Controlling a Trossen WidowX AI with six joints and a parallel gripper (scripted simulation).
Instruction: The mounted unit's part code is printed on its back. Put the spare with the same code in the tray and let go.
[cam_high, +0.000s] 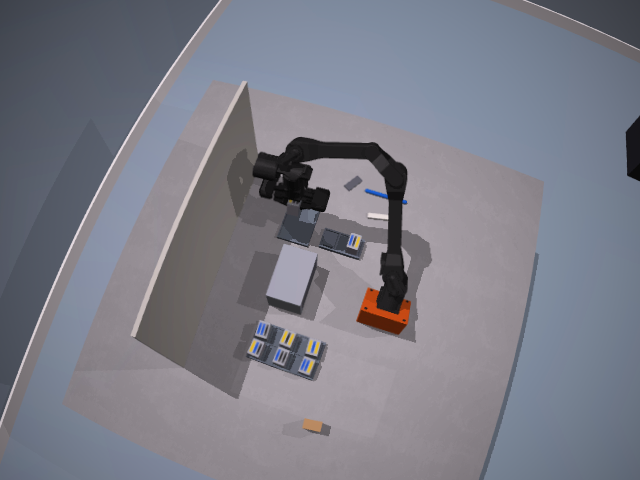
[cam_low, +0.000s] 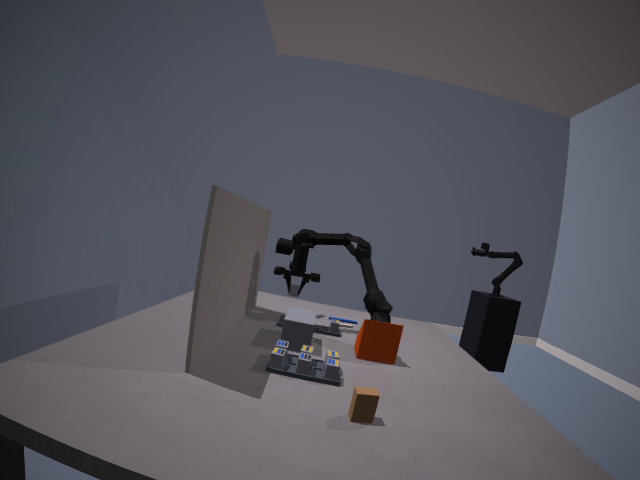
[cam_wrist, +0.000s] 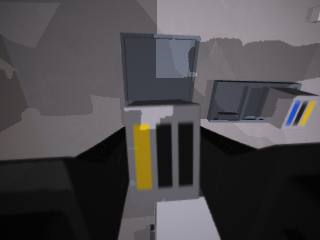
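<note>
Now: the blue-grey tray 120 mm below my gripper tip and 10 mm behind it. Also, from my gripper tip: rack (150 mm behind, 120 mm below, 20 mm to the left); dark plate (190 mm to the right, 130 mm behind, 120 mm below); grey mounted unit (190 mm to the left, 70 mm below, 60 mm behind).
</note>
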